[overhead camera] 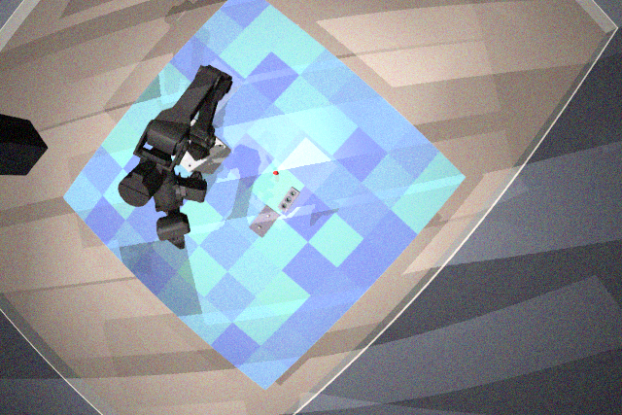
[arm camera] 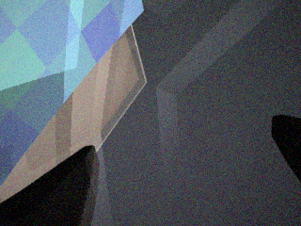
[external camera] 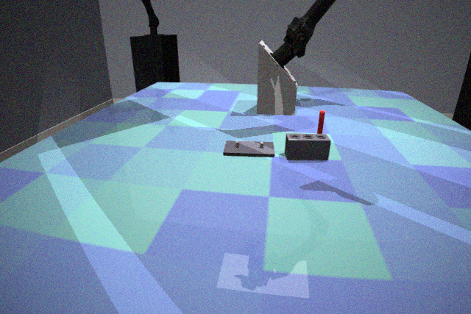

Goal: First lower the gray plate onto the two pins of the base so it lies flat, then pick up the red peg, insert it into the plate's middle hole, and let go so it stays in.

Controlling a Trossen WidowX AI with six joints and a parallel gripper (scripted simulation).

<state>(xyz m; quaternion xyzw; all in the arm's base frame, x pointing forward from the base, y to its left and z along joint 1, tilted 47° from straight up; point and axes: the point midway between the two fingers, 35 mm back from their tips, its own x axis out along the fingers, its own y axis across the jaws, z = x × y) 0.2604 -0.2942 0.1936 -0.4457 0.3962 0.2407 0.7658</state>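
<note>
Now: gripper tip 10 cm short of the plate, 19 cm to the right of it and 49 cm above it. Round my gripper tip: gray base 10 cm ahead, 6 cm to the left, 52 cm below; then red peg 1 cm behind, 23 cm to the left, 49 cm below.
</note>
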